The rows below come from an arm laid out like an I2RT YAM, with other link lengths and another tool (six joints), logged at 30 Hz.
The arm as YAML. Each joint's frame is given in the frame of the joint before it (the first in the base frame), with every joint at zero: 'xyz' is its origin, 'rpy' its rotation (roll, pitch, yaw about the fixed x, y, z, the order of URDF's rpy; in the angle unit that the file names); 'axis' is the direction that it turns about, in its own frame. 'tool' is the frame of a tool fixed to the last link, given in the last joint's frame.
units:
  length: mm
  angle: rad
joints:
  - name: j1
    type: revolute
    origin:
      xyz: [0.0, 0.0, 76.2]
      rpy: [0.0, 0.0, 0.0]
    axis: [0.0, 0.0, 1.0]
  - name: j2
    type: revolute
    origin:
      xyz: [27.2, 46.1, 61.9]
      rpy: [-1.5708, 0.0, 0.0]
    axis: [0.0, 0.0, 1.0]
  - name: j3
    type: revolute
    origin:
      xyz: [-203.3, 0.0, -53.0]
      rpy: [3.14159, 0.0, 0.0]
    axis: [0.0, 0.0, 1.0]
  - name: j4
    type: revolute
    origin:
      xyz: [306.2, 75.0, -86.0]
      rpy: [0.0, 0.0, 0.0]
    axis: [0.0, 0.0, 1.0]
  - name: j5
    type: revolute
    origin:
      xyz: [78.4, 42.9, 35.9]
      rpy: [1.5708, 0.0, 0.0]
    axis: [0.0, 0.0, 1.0]
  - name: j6
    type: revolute
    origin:
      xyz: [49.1, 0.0, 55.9]
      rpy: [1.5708, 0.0, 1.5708]
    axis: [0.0, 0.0, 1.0]
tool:
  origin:
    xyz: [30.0, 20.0, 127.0]
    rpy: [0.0, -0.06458, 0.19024]
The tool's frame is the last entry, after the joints.
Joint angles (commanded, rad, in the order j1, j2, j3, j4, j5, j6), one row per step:
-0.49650, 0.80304, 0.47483, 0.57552, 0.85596, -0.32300
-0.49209, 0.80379, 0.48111, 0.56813, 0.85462, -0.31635
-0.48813, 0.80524, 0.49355, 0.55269, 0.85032, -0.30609
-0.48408, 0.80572, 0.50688, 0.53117, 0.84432, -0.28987
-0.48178, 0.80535, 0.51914, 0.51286, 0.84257, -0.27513
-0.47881, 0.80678, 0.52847, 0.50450, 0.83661, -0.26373
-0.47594, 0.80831, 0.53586, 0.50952, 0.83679, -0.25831
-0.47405, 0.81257, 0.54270, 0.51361, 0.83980, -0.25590
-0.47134, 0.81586, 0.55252, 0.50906, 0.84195, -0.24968
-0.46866, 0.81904, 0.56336, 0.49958, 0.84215, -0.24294
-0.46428, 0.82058, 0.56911, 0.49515, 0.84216, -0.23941
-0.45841, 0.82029, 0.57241, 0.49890, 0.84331, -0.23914
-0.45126, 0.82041, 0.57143, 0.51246, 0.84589, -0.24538
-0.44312, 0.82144, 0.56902, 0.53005, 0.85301, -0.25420
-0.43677, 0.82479, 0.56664, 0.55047, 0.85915, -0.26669
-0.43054, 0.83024, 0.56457, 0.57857, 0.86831, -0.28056
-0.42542, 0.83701, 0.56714, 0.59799, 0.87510, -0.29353
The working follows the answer.
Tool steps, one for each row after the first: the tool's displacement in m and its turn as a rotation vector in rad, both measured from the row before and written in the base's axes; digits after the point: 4 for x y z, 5 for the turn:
0.0018, 0.0011, 0.0014, 0.00194, -0.00463, 0.00677
0.0025, 0.0008, 0.0027, 0.00333, -0.00549, 0.00976
0.0029, 0.0009, 0.0023, 0.00636, -0.00730, 0.01240
0.0014, 0.0005, 0.0025, 0.00562, -0.00897, 0.00623
0.0023, 0.0007, 0.0025, 0.00168, -0.00993, 0.01049
0.0009, 0.0007, 0.0038, -0.00367, -0.01488, 0.00353
0.0005, 0.0002, 0.0024, -0.00184, -0.00857, -0.00065
0.0009, 0.0005, 0.0026, 0.00103, -0.00796, 0.00163
0.0013, 0.0005, 0.0023, 0.00247, -0.00485, 0.00357
0.0015, 0.0011, 0.0014, 0.00095, -0.00318, 0.00494
0.0012, 0.0017, 0.0023, -0.00295, -0.00696, 0.00480
0.0011, 0.0021, 0.0019, -0.00643, -0.00553, 0.00360
0.0006, 0.0023, 0.0014, -0.00660, -0.00518, -0.00028
0.0005, 0.0017, 0.0012, -0.00778, -0.00215, -0.00184
0.0000, 0.0016, 0.0018, -0.00954, -0.00664, -0.00520
0.0004, 0.0012, 0.0022, -0.00746, -0.00242, -0.00395

Tool pose at each row, in the base's axes (x y z in m, rotation vector in rad; rounded; the steps above come from the unrounded poses):
0.2699, -0.2743, 0.2759, -0.21073, 1.87883, -2.20279
0.2717, -0.2732, 0.2773, -0.21115, 1.87501, -2.19510
0.2742, -0.2724, 0.2800, -0.21300, 1.87069, -2.18384
0.2771, -0.2715, 0.2824, -0.21455, 1.86721, -2.16738
0.2785, -0.2709, 0.2849, -0.20890, 1.86512, -2.15521
0.2808, -0.2702, 0.2874, -0.20680, 1.85627, -2.14383
0.2818, -0.2694, 0.2911, -0.19425, 1.84257, -2.14080
0.2823, -0.2692, 0.2935, -0.18463, 1.83625, -2.14054
0.2832, -0.2687, 0.2961, -0.17706, 1.83215, -2.13615
0.2845, -0.2682, 0.2984, -0.17430, 1.83035, -2.12998
0.2860, -0.2671, 0.2998, -0.17493, 1.82726, -2.12483
0.2872, -0.2653, 0.3021, -0.17224, 1.81811, -2.12238
0.2883, -0.2632, 0.3040, -0.17093, 1.80672, -2.12440
0.2889, -0.2609, 0.3054, -0.16666, 1.79712, -2.12929
0.2893, -0.2592, 0.3067, -0.16467, 1.78867, -2.13718
0.2893, -0.2577, 0.3085, -0.15529, 1.77737, -2.14767
0.2897, -0.2565, 0.3106, -0.15110, 1.76998, -2.15656

